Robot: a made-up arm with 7 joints. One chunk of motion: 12 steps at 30 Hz.
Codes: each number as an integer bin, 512 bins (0 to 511) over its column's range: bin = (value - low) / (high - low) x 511, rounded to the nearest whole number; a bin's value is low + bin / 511 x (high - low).
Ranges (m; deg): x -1.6..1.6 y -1.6..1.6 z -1.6..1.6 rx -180..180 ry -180..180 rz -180..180
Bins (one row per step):
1: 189 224 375 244 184 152
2: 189 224 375 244 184 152
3: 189 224 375 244 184 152
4: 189 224 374 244 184 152
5: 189 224 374 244 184 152
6: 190 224 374 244 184 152
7: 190 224 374 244 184 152
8: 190 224 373 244 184 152
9: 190 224 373 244 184 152
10: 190 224 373 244 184 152
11: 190 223 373 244 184 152
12: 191 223 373 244 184 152
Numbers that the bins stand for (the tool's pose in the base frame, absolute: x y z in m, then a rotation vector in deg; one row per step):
1: -0.4164 -0.1973 0.7483 -8.10 -50.37 -72.92
2: -0.4164 -0.1973 0.7483 -8.10 -50.37 -72.92
3: -0.4164 -0.1973 0.7483 -8.10 -50.37 -72.92
4: -0.4164 -0.1973 0.7421 -8.10 -50.37 -72.92
5: -0.4164 -0.1973 0.7421 -8.10 -50.37 -72.92
6: -0.4102 -0.1973 0.7421 -8.10 -50.37 -72.92
7: -0.4102 -0.1973 0.7421 -8.10 -50.37 -72.92
8: -0.4102 -0.1973 0.7358 -8.10 -50.37 -72.92
9: -0.4102 -0.1973 0.7358 -8.10 -50.37 -72.92
10: -0.4102 -0.1973 0.7358 -8.10 -50.37 -72.92
11: -0.4102 -0.2035 0.7358 -8.10 -50.37 -72.92
12: -0.4039 -0.2035 0.7358 -8.10 -50.37 -72.92

